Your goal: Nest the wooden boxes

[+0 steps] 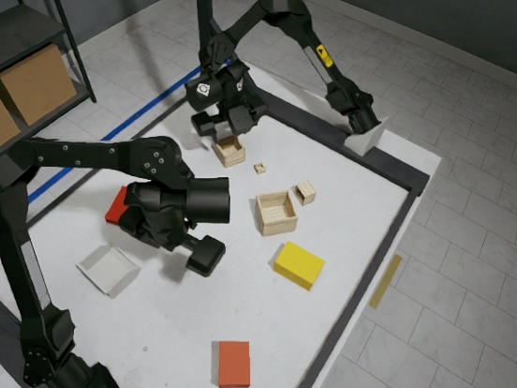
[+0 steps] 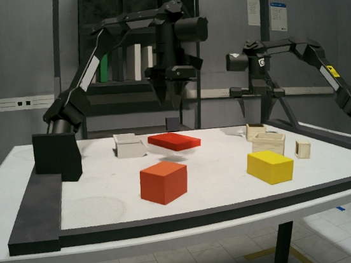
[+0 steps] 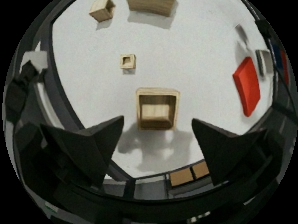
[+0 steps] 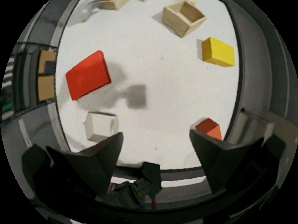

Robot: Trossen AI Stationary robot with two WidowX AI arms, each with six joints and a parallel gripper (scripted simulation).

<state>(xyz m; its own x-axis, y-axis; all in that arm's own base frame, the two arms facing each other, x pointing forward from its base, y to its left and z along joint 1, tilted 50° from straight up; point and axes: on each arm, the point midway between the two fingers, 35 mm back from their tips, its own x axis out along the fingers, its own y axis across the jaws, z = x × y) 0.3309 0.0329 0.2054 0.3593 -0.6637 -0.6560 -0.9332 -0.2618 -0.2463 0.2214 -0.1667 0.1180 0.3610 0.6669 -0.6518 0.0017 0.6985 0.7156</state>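
Right now the medium wooden box is 100 mm below my left hand. Round my left hand: biggest wooden box (220 mm ahead, 60 mm to the right, 90 mm below); small wooden box (230 mm ahead, 50 mm to the left, 90 mm below); tiny wooden box (90 mm ahead, 30 mm to the left, 110 mm below).
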